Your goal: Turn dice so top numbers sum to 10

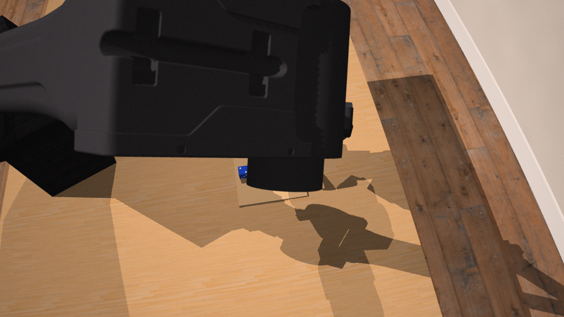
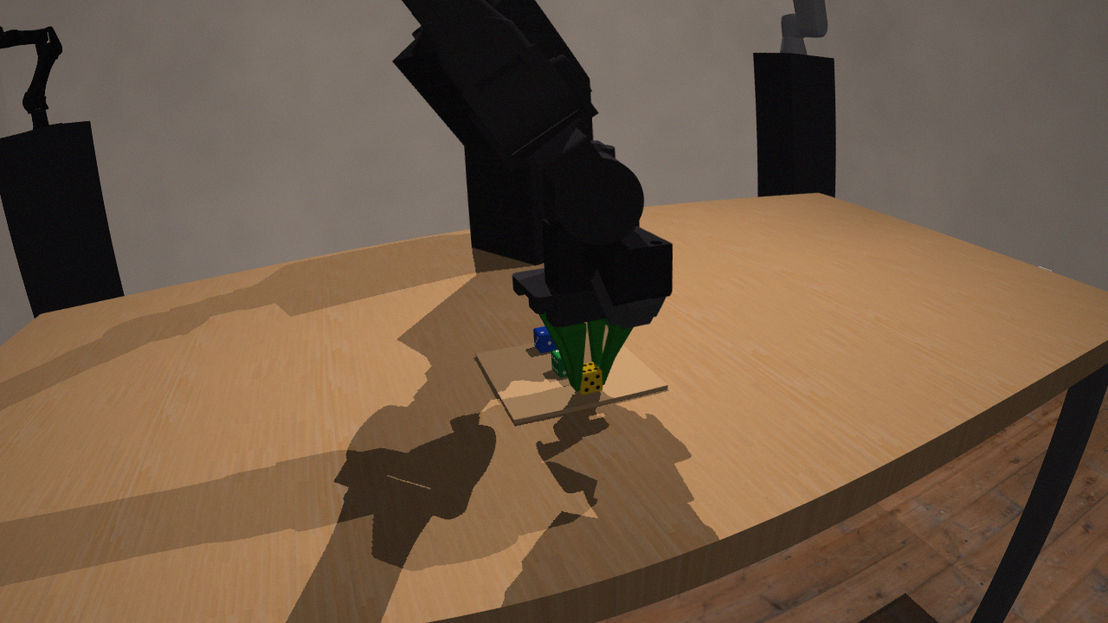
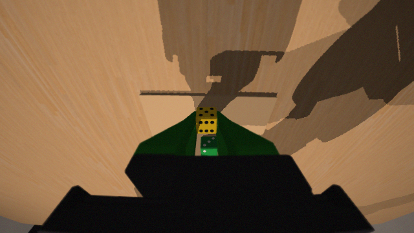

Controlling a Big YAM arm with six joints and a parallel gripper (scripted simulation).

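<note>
My hand is right at the yellow die. From my hand the other things lie so: green die (4 cm behind); then blue die (10 cm behind); then tan mat (5 cm behind, 2 cm below).
</note>
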